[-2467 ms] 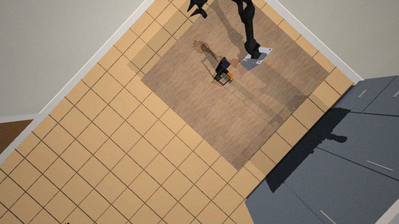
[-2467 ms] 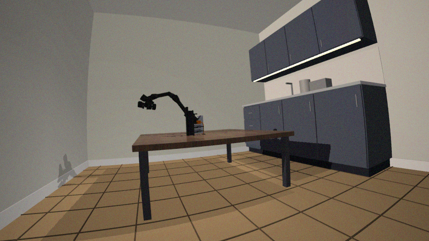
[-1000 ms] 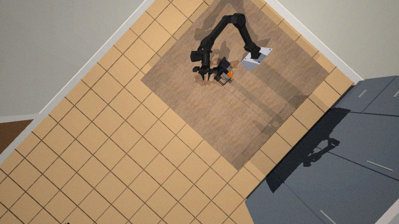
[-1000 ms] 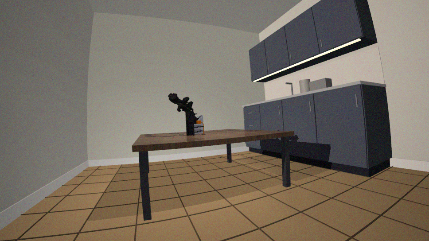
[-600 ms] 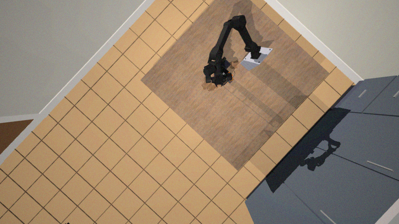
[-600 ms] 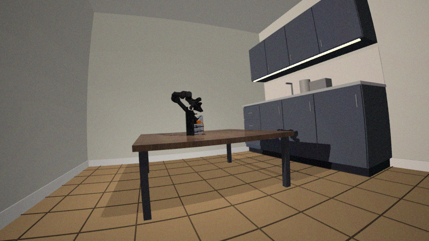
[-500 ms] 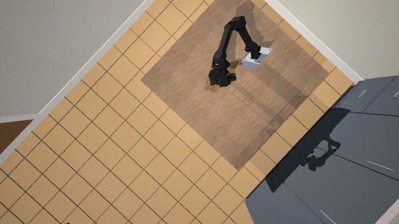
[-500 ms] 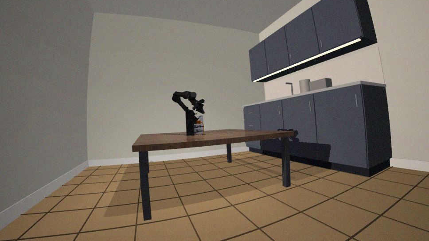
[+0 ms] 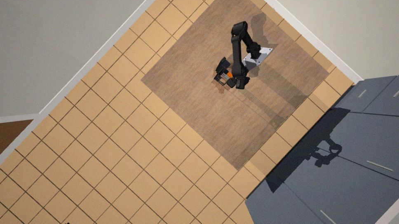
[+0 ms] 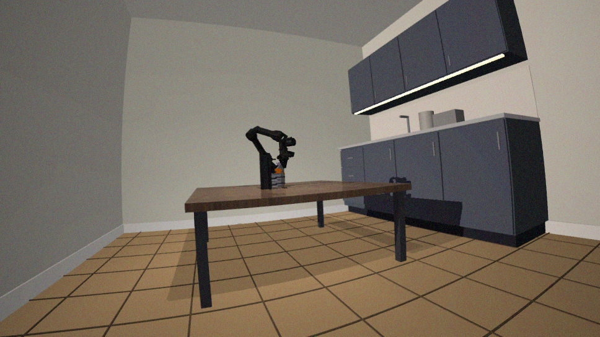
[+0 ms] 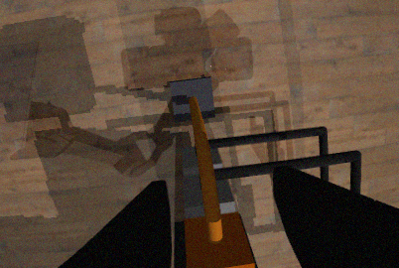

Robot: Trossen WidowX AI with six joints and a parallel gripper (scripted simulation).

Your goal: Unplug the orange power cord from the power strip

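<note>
The orange plug lies 70 mm to the right of my gripper tip, 10 mm below it and 10 mm behind it.
</note>
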